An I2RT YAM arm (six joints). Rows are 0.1 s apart.
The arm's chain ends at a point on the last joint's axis. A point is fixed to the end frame.
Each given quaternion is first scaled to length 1.
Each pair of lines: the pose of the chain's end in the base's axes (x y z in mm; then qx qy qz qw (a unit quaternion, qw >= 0)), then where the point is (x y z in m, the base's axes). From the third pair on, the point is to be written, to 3 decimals.
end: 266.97 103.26 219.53 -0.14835 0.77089 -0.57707 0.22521
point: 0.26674 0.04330 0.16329
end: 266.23 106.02 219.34 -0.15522 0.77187 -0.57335 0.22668
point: 0.26641 0.04629 0.16285
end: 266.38 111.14 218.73 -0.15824 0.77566 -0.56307 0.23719
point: 0.268 0.053 0.161
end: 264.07 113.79 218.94 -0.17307 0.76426 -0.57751 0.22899
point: 0.265 0.053 0.164
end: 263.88 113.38 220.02 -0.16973 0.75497 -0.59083 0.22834
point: 0.265 0.051 0.167
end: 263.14 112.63 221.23 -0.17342 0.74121 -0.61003 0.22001
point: 0.264 0.047 0.171
